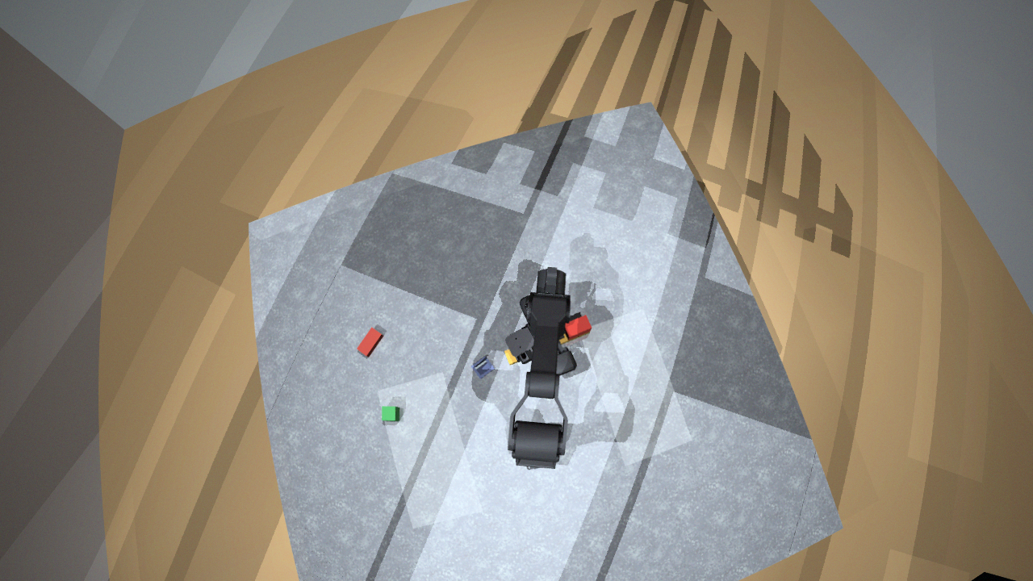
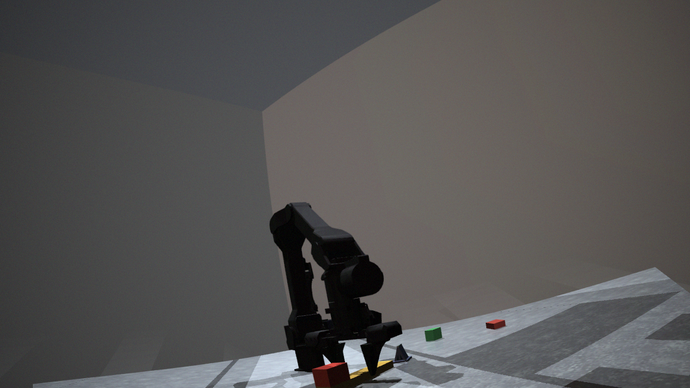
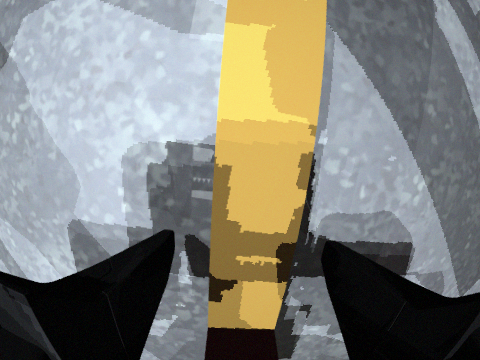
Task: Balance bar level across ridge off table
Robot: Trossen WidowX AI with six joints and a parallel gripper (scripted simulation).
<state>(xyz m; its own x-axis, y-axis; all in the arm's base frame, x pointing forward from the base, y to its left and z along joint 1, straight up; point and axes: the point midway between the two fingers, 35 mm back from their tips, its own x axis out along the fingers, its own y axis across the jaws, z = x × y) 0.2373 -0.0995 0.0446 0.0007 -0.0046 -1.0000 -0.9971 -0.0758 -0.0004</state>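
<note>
My gripper tip is 16 cm to the right of the dark blue ridge, 1 cm below it and 1 cm past it. From my gripper tip the other things lie so: red block 42 cm to the left, 13 cm ahead; then green cube 40 cm to the left, 6 cm behind, 1 cm above.
</note>
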